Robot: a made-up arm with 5 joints. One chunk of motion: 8 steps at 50 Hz.
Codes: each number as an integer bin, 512 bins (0 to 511) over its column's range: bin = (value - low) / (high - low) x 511, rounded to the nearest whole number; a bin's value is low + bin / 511 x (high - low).
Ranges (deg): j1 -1.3..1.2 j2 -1.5..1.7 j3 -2.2..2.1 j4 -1..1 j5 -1..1
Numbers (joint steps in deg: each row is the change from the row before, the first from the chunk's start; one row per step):
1: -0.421 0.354 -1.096 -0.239 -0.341
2: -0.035 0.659 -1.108 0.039 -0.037
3: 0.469 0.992 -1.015 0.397 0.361
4: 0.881 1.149 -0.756 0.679 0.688
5: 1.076 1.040 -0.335 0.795 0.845
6: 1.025 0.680 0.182 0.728 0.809
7: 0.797 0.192 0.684 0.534 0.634
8: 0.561 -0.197 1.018 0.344 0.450
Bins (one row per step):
1: 180 296 131 194 168
2: 259 345 130 265 246
3: 362 398 141 357 348
4: 446 423 172 429 431
5: 486 406 222 459 471
6: 475 348 283 442 462
7: 429 270 343 392 417
8: 380 208 382 343 370

